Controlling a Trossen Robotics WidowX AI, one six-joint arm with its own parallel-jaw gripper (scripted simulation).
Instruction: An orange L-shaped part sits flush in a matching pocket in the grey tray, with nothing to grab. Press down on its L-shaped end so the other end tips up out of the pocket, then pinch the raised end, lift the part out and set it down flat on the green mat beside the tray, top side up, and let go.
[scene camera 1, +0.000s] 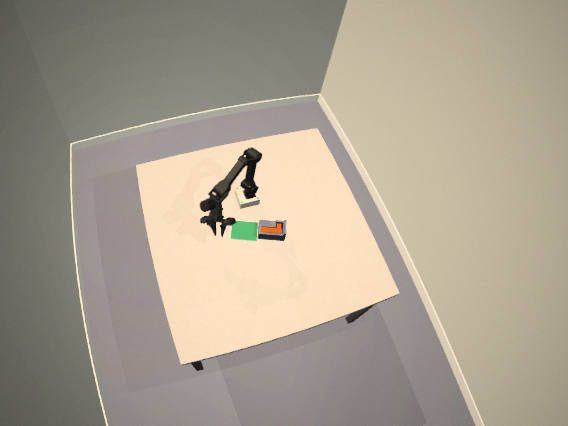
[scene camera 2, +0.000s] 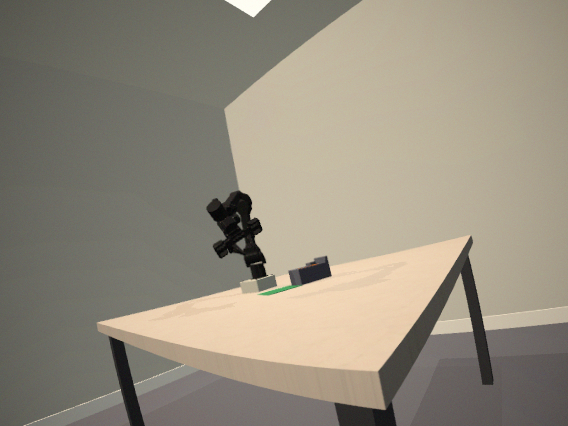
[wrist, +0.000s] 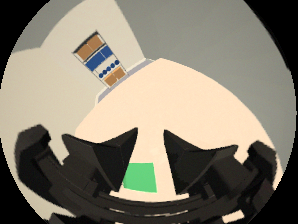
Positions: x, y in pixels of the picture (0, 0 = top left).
Scene:
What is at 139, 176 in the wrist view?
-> A green mat.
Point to the gripper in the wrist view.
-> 150, 131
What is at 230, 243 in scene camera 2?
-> The gripper.

